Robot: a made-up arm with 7 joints.
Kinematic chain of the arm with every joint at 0, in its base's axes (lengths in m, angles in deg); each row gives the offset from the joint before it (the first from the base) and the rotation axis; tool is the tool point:
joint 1: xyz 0 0 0.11 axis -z
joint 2: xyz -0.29 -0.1 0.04 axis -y
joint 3: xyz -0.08 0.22 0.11 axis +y
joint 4: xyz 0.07 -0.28 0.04 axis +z
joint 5: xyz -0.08 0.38 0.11 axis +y
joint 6: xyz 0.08 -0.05 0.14 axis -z
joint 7: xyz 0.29 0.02 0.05 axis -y
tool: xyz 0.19 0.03 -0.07
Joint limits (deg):
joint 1: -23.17..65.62
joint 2: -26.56..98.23
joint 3: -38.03..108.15
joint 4: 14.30..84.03
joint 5: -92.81..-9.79
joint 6: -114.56..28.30
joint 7: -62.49..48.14
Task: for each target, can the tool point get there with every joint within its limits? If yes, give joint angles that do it. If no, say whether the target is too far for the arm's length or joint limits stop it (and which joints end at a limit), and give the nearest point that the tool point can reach.
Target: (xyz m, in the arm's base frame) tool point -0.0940 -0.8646 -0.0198
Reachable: no: joint limits stop it (at a limit: joint 2, joint 3, joint 4, joint 5, joint 7) | nearest point -0.0717 -0.6594 0.0591 | short by 0.221 m
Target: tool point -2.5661 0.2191 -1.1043
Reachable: no: too far | nearest point -1.2149 0.1037 -0.3542 | short by 1.550 m
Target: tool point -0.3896 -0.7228 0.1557
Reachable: no: joint limits stop it (at a limit: joint 1, joint 2, joint 4, joint 5, joint 7) | nearest point -0.2764 -0.6209 0.1630 | short by 0.152 m
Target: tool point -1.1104 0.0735 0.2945
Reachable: yes | joints 4.02 47.86 -6.85 78.65 -66.64 -0.62 -25.62
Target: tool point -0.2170 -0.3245 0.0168
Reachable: no: joint limits stop it (at a limit: joint 1, joint 3, joint 4, joint 5, joint 6) | nearest point -0.1731 -0.3579 0.0038 | short by 0.057 m
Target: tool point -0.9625 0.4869 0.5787
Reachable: yes | joints 20.92 77.34 84.10 63.82 -26.51 -82.54 32.97
